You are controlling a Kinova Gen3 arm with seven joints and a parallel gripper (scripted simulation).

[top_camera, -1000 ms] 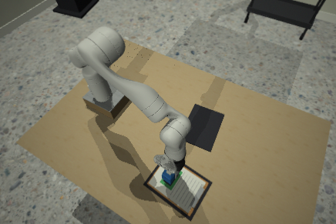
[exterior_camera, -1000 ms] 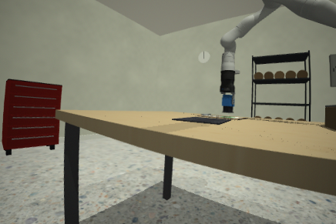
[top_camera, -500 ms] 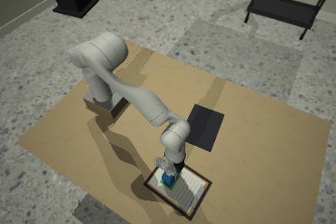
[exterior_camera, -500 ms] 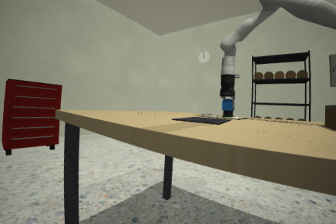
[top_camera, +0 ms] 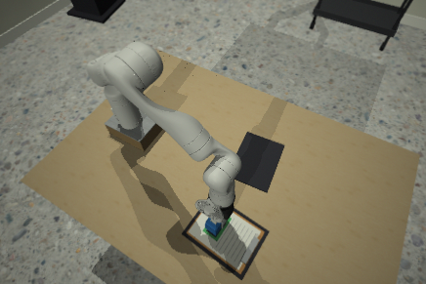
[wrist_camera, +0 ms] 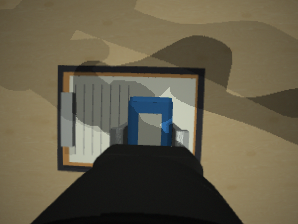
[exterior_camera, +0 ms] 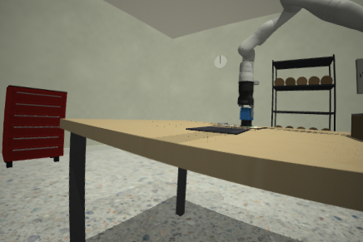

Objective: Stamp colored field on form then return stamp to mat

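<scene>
My gripper is now 20 mm above the blue stamp. Round my hand: clipboard (70 mm ahead, 20 mm to the right, 60 mm below); then dark mat (60 mm ahead, 300 mm to the left, 70 mm below).
</scene>
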